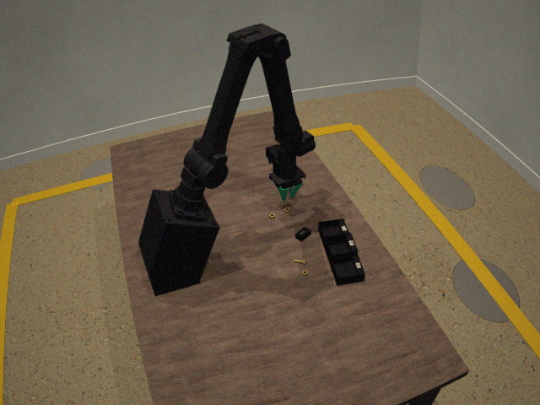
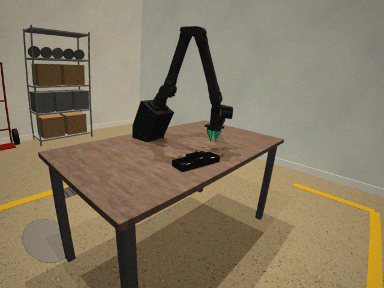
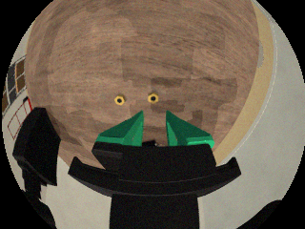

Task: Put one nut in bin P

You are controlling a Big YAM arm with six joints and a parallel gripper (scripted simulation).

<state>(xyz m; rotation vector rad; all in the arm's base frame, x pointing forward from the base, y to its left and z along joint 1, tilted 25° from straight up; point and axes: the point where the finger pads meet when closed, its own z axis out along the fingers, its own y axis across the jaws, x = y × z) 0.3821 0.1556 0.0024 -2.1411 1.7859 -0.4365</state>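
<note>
Right now my hand is 9 cm short of the bin, 25 cm to the left of it and 4 cm above it. Also, from my hand: brass bolt 4 cm behind, 25 cm to the right, 6 cm below; small black block 2 cm ahead, 13 cm to the right, 5 cm below.
</note>
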